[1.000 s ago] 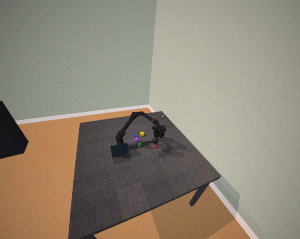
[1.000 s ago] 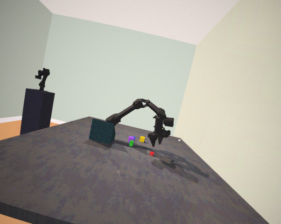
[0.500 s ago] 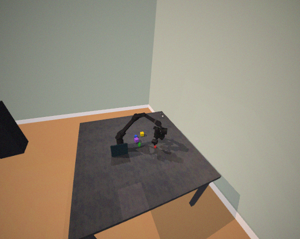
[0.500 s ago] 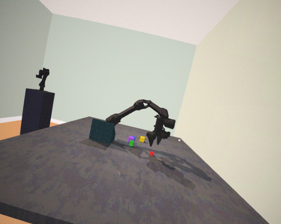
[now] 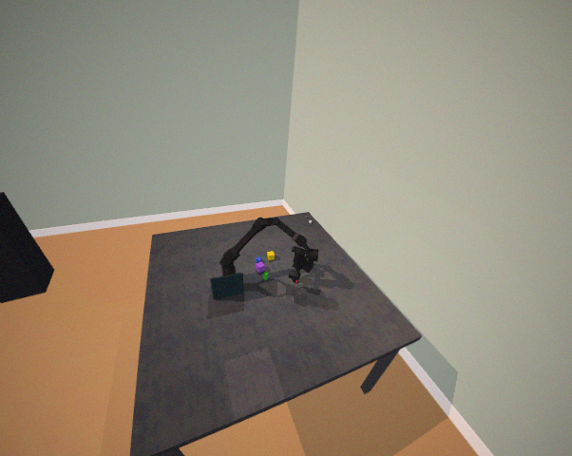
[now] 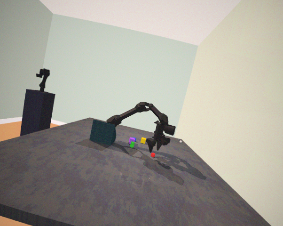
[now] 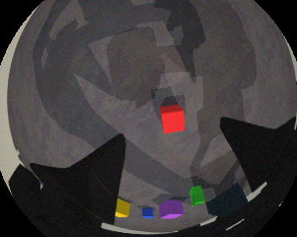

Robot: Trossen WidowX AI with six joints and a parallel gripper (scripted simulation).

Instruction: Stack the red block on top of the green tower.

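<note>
My gripper tip is 3 cm above the red block. Round my gripper tip: yellow block: 25 cm to the left, 5 cm behind, 2 cm below; then blue block: 25 cm to the left, 14 cm behind, 2 cm below; then purple block: 18 cm to the left, 16 cm behind, 2 cm below.
</note>
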